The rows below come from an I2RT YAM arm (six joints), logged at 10 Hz.
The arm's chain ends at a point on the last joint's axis. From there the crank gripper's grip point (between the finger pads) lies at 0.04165 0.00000 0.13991 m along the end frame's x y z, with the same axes.
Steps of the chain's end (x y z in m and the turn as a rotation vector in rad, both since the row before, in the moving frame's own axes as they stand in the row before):
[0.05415, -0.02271, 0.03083, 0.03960, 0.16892, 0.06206]
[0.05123, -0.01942, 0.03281, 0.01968, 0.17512, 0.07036]
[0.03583, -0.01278, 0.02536, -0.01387, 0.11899, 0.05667]
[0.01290, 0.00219, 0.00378, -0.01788, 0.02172, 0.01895]
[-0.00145, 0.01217, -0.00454, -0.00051, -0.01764, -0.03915]
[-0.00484, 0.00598, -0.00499, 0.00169, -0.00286, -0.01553]
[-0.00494, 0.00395, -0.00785, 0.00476, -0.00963, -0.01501]
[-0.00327, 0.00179, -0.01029, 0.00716, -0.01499, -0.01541]
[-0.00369, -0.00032, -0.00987, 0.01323, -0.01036, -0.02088]
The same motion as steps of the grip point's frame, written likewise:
[0.07715, -0.02478, 0.02179, 0.03960, 0.16892, 0.06206]
[0.07494, -0.01831, 0.02342, 0.01968, 0.17512, 0.07036]
[0.05201, -0.00806, 0.01940, -0.01387, 0.11899, 0.05667]
[0.01590, 0.00550, 0.00281, -0.01788, 0.02172, 0.01895]
[-0.00395, 0.01066, -0.00383, -0.00051, -0.01764, -0.03915]
[-0.00525, 0.00510, -0.00487, 0.00169, -0.00286, -0.01553]
[-0.00630, 0.00267, -0.00746, 0.00476, -0.00963, -0.01501]
[-0.00538, 0.00016, -0.00969, 0.00716, -0.01499, -0.01541]
[-0.00517, -0.00303, -0.00946, 0.01323, -0.01036, -0.02088]

